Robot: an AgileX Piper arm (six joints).
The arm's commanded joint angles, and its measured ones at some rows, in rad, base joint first. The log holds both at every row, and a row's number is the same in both.
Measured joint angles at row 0:
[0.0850, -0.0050, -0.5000, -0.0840, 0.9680, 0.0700]
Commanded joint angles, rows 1 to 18:
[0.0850, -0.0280, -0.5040, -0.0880, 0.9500, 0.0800]
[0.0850, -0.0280, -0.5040, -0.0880, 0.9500, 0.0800]
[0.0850, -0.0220, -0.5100, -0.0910, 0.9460, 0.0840]
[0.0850, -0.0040, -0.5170, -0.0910, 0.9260, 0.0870]
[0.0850, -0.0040, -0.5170, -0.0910, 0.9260, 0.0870]
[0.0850, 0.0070, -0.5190, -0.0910, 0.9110, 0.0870]
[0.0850, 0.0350, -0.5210, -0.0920, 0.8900, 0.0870]
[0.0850, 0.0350, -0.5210, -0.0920, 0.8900, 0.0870]
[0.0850, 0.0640, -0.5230, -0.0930, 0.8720, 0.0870]
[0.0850, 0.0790, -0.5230, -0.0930, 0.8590, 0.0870]
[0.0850, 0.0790, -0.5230, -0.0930, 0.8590, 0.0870]
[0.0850, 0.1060, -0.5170, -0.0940, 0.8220, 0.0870]
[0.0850, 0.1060, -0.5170, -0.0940, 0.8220, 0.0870]
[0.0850, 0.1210, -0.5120, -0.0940, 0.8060, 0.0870]
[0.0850, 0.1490, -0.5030, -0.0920, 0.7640, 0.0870]
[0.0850, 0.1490, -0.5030, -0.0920, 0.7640, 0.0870]
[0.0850, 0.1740, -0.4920, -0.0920, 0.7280, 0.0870]
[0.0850, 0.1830, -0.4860, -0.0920, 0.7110, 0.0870]
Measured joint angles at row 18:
[0.0850, 0.1550, -0.5010, -0.0860, 0.7690, 0.0810]
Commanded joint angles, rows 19 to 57:
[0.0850, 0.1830, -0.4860, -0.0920, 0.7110, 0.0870]
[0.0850, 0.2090, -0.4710, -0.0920, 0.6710, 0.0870]
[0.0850, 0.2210, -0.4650, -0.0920, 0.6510, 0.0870]
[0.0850, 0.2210, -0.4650, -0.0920, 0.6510, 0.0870]
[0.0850, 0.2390, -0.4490, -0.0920, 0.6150, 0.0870]
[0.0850, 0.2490, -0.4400, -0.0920, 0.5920, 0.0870]
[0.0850, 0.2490, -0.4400, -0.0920, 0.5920, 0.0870]
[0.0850, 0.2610, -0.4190, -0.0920, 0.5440, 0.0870]
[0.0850, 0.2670, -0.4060, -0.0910, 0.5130, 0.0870]
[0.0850, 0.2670, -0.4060, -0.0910, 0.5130, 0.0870]
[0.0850, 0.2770, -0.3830, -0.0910, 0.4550, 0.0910]
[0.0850, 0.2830, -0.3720, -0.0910, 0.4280, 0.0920]
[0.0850, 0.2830, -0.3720, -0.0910, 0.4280, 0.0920]
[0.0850, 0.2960, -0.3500, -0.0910, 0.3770, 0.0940]
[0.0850, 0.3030, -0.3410, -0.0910, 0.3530, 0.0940]
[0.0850, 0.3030, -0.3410, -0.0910, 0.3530, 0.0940]
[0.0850, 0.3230, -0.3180, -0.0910, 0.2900, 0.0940]
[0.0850, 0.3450, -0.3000, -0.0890, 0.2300, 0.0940]
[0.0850, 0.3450, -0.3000, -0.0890, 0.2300, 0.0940]
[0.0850, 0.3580, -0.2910, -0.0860, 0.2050, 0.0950]
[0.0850, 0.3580, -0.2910, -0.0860, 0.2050, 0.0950]
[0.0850, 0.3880, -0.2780, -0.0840, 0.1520, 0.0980]
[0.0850, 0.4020, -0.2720, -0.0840, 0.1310, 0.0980]
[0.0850, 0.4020, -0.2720, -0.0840, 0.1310, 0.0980]
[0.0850, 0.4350, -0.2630, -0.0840, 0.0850, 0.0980]
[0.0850, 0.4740, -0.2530, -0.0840, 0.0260, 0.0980]
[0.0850, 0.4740, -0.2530, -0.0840, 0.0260, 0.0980]
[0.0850, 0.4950, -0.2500, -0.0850, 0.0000, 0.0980]
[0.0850, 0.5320, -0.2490, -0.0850, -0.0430, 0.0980]
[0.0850, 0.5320, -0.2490, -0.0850, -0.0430, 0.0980]
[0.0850, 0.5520, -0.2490, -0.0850, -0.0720, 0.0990]
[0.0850, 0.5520, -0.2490, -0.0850, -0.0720, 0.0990]
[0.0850, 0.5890, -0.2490, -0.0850, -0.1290, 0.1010]
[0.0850, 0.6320, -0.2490, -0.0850, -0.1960, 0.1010]
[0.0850, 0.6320, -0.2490, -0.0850, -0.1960, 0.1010]
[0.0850, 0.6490, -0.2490, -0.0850, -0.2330, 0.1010]
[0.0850, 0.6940, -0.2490, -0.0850, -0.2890, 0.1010]
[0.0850, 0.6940, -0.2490, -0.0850, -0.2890, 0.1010]
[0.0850, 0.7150, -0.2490, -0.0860, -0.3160, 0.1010]
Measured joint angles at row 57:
[0.0850, 0.6690, -0.2530, -0.0840, -0.2240, 0.0900]
